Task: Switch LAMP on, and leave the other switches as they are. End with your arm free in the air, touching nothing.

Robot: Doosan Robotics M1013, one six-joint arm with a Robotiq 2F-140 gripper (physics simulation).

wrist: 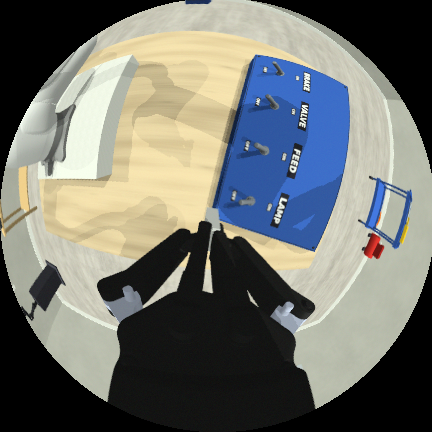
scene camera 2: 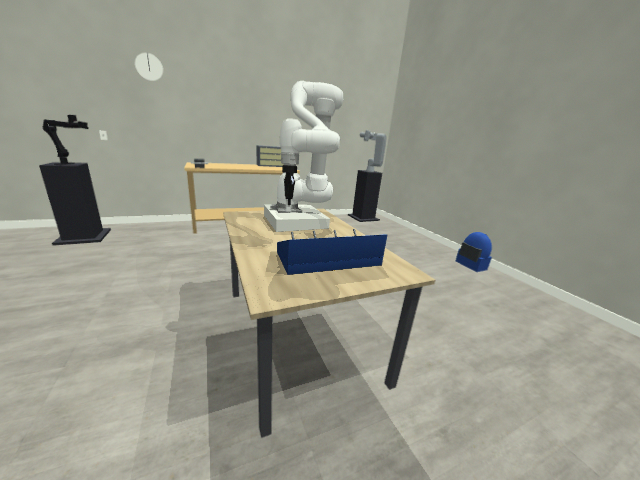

Observation:
I see my gripper (wrist: 210, 216) and a blue switch panel (wrist: 293, 186).

